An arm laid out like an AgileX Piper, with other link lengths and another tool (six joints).
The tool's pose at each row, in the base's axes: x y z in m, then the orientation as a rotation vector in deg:
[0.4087 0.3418 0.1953 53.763 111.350 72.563]
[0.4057 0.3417 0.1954 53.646 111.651 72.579]
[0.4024 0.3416 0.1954 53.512 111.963 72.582]
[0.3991 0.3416 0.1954 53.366 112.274 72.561]
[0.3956 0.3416 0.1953 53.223 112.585 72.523]
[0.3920 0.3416 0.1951 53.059 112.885 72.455]
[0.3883 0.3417 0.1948 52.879 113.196 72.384]
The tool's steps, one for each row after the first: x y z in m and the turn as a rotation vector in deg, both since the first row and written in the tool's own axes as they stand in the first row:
[0.0016 -0.0006 -0.0025 0.129 0.236 -0.066]
[0.0033 -0.0014 -0.0052 0.265 0.475 -0.150]
[0.0051 -0.0021 -0.0079 0.406 0.701 -0.251]
[0.0070 -0.0030 -0.0106 0.555 0.918 -0.357]
[0.0090 -0.0040 -0.0135 0.702 1.113 -0.491]
[0.0112 -0.0050 -0.0163 0.853 1.317 -0.637]

